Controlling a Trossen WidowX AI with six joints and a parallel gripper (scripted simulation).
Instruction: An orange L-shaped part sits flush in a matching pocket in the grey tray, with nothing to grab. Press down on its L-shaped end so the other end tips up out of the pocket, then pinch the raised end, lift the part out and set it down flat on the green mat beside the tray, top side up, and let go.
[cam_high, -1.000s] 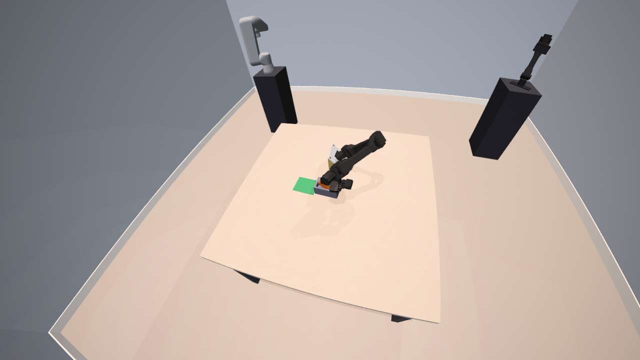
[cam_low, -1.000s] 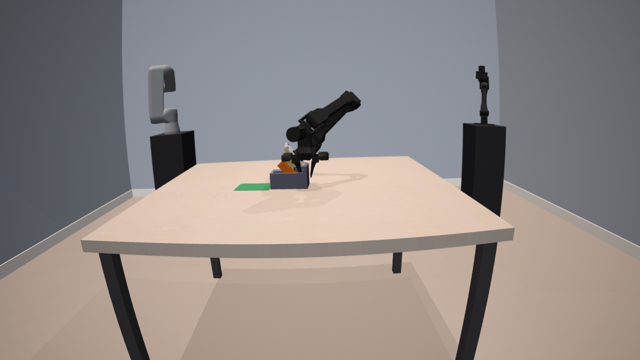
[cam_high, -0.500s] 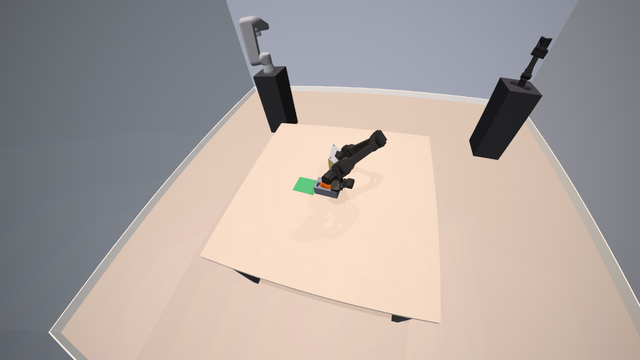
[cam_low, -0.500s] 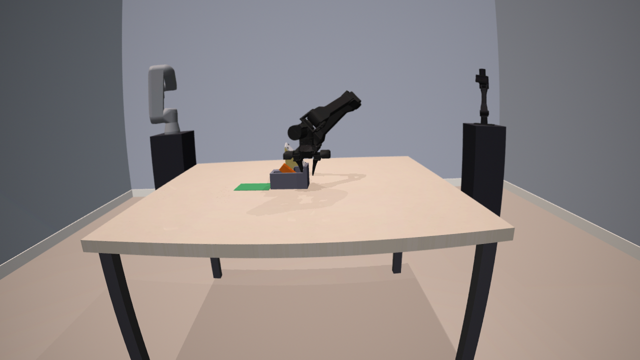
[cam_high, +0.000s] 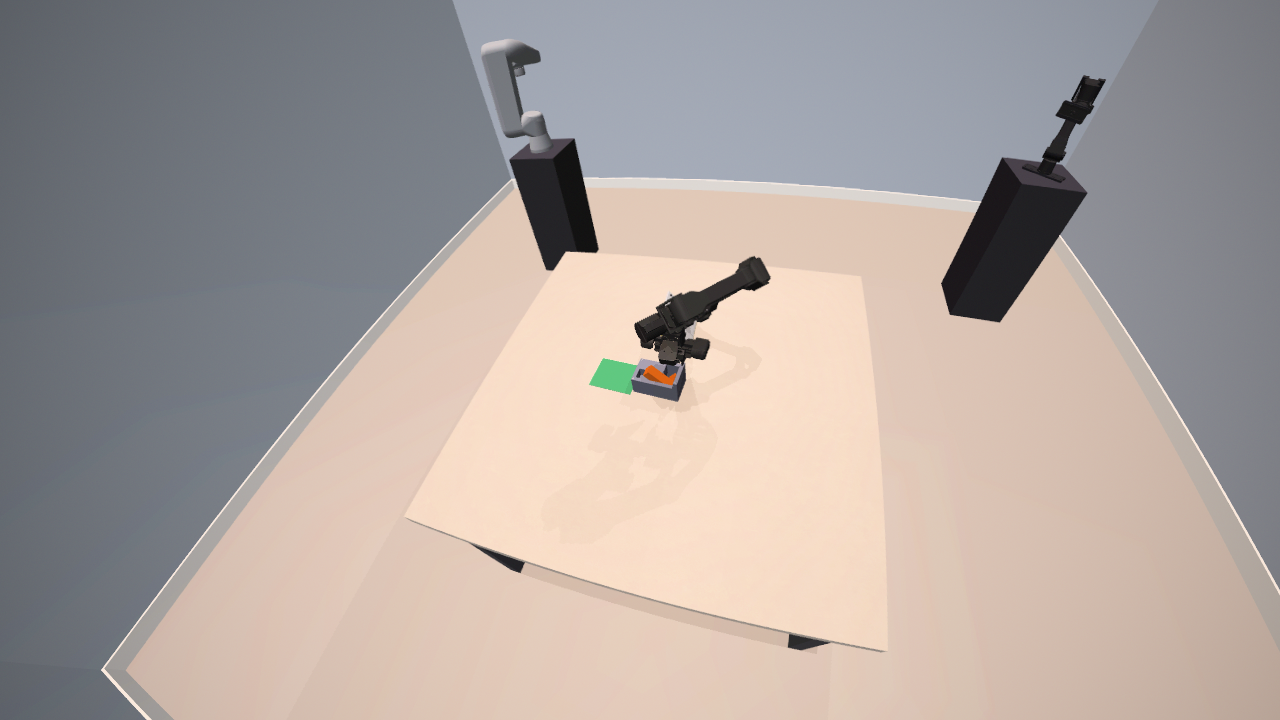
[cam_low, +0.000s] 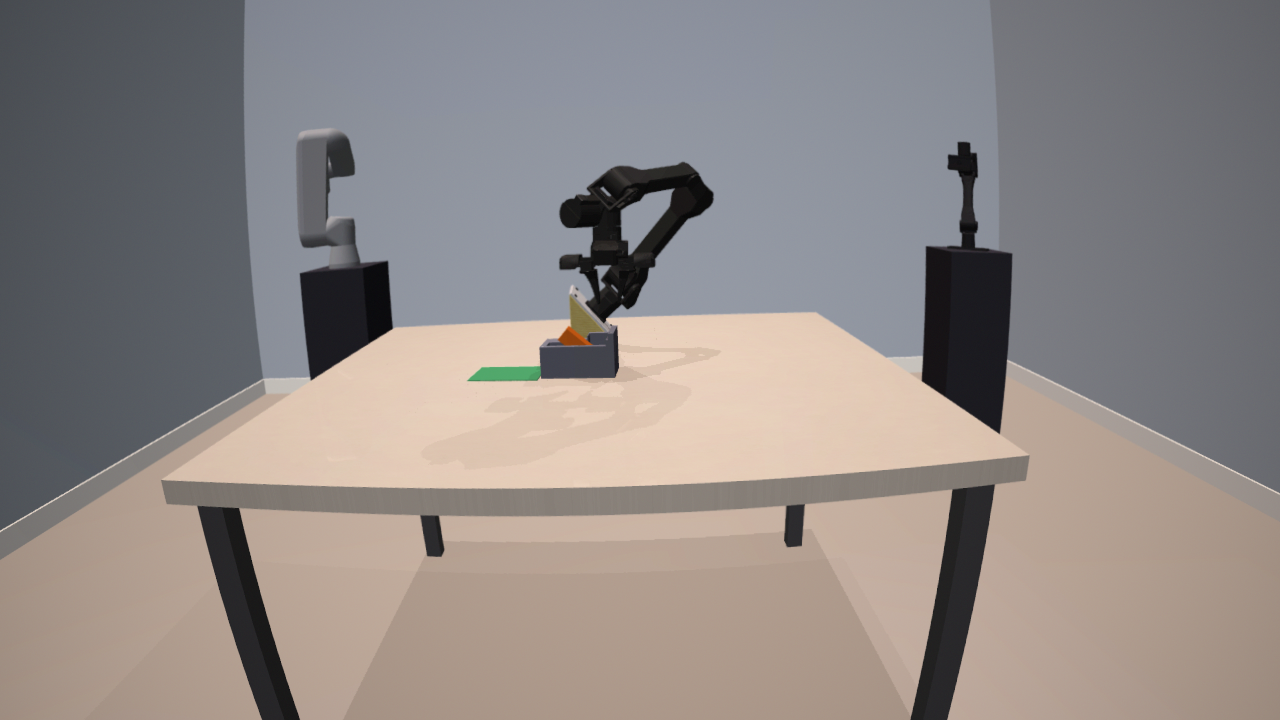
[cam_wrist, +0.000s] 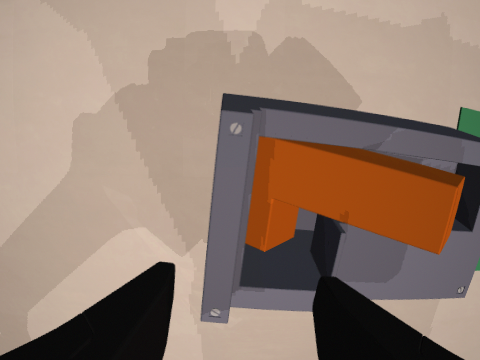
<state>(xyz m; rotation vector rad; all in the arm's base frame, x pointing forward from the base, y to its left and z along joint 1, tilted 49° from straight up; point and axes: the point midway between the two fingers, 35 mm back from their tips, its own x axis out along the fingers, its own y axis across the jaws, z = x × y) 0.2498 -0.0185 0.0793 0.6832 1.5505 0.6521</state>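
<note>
Now: gripper tip 10 mm past the orange L-shaped part, 40 mm to the left of it and 100 mm above it. From my gripper tip the other things lie so: green mat (20 mm behind, 220 mm to the right, 160 mm below).
</note>
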